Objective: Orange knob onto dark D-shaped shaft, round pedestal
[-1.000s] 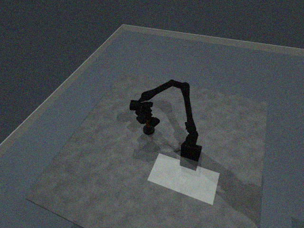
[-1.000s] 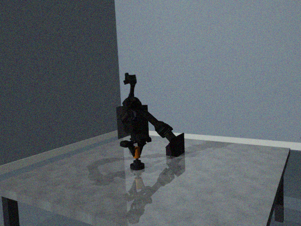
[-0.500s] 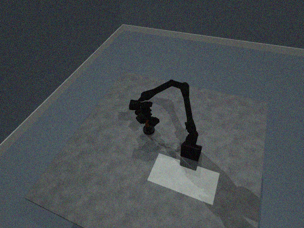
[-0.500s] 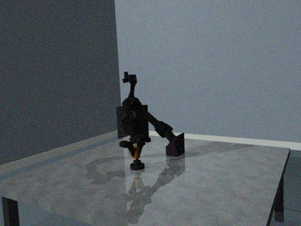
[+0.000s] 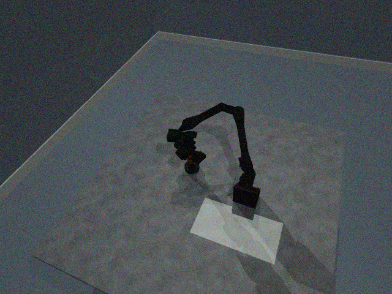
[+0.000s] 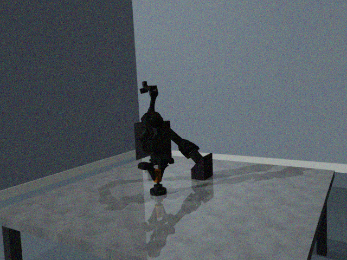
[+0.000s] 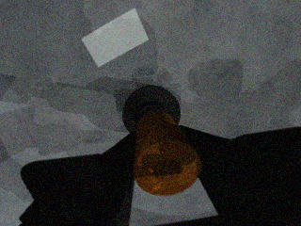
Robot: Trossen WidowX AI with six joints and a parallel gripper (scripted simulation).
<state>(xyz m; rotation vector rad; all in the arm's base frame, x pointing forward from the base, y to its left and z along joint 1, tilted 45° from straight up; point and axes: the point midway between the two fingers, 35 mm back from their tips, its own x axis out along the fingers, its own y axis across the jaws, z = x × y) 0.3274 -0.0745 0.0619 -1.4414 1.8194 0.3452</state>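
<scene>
My gripper tip is now 20 mm below the orange knob. The rest, counted from my gripper tip: round pedestal (40 mm below).
</scene>
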